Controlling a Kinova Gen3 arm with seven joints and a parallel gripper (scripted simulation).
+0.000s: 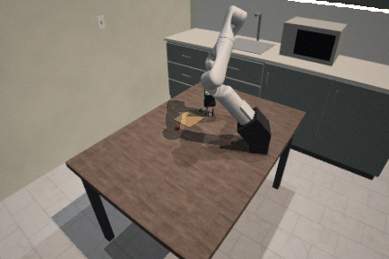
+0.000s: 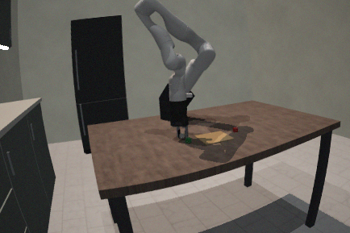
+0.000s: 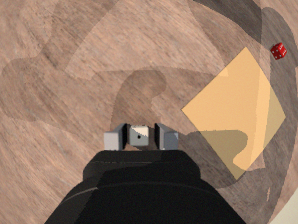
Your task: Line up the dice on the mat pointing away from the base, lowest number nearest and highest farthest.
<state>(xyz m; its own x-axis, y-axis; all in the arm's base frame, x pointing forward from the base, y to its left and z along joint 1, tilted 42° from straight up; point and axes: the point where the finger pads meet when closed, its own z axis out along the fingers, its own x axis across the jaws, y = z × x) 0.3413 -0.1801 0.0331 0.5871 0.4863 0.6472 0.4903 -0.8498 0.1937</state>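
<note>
My gripper is now 1 cm above the white die. From my hand the other things lie so: red die (9 cm ahead, 24 cm to the left, 1 cm below); green die (8 cm ahead, 1 cm to the right, 1 cm below); tan mat (10 cm ahead, 11 cm to the left, 2 cm below).
</note>
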